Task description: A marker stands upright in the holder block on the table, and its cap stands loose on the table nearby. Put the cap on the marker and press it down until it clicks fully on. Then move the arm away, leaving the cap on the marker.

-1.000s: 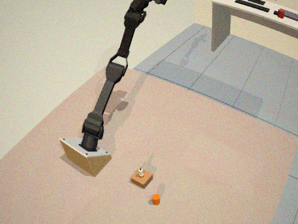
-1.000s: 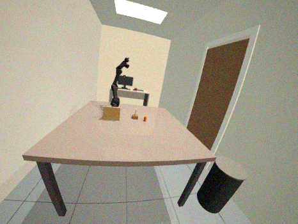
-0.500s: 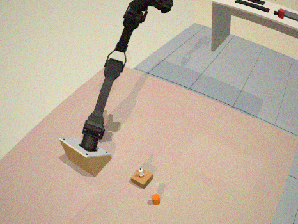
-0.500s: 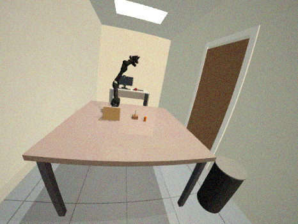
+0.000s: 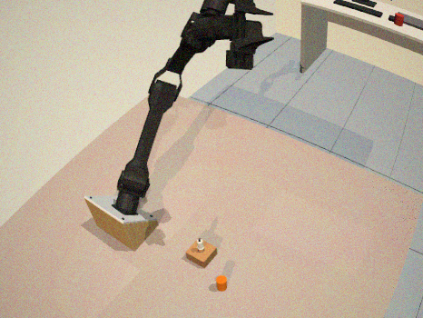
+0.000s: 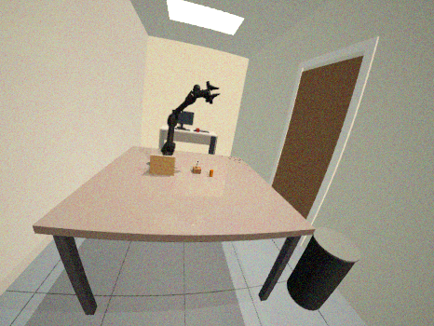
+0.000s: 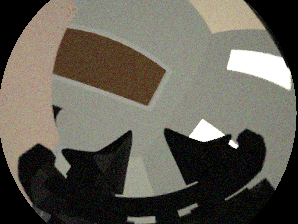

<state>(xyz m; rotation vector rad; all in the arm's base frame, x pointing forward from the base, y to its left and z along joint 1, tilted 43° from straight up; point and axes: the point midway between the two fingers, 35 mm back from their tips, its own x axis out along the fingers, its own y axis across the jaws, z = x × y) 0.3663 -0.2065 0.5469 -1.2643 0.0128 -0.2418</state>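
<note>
Now: gripper tip 650 mm above the orange cap, 210 mm to the left of it and 10 mm short of it. Also, from my gripper tip: holder block 660 mm below, 160 mm to the right, 100 mm behind.
</note>
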